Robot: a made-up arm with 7 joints.
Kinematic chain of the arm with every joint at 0, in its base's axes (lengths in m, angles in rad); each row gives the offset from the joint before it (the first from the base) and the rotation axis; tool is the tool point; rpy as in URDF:
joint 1: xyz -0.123 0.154 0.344 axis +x
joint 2: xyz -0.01 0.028 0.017 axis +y
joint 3: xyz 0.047 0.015 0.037 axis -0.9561 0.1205 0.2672
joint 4: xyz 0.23 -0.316 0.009 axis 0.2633 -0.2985 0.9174
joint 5: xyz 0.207 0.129 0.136 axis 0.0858 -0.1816 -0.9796
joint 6: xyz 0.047 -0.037 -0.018 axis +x
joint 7: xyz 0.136 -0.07 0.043 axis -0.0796 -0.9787 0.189
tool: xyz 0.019 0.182 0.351 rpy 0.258 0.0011 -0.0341
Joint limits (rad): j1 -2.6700..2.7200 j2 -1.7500..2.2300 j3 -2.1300..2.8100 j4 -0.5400..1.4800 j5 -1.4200..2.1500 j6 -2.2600..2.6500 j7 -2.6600..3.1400
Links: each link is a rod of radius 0.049 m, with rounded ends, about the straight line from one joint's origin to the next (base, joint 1, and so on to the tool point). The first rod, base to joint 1, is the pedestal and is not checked.
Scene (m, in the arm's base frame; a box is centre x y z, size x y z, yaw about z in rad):
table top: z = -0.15
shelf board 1: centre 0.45 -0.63 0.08 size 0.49 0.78 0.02 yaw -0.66
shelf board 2: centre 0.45 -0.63 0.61 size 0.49 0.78 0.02 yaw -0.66
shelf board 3: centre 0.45 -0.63 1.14 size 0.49 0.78 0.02 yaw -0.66
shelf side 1: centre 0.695 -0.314 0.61 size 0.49 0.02 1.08 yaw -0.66
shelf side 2: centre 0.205 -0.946 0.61 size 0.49 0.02 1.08 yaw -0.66
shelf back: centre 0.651 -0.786 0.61 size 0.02 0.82 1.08 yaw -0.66
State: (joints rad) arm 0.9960 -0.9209 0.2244 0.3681 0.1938 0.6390 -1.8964
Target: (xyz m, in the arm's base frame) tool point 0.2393 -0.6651 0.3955
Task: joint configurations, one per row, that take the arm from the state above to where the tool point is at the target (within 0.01 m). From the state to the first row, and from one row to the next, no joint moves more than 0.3 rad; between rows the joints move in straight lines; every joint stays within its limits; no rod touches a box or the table.
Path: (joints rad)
1: 1.0976 -0.9673 0.1693 0.5352 0.1053 0.6550 -2.0474
2: 1.1992 -1.0137 0.1141 0.7022 0.0168 0.6710 -2.1983
3: 1.4206 -1.0250 0.0245 0.7367 0.0592 0.6458 -2.3308
4: 1.6421 -1.0362 -0.0651 0.7712 0.1016 0.6205 -2.4633
5: 1.8635 -1.0474 -0.1547 0.8056 0.1440 0.5953 -2.5957
6: 1.7332 -1.0190 -0.0924 0.6572 0.2115 0.5803 -2.4170
7: 1.6028 -0.9906 -0.0302 0.5088 0.2789 0.5653 -2.2383

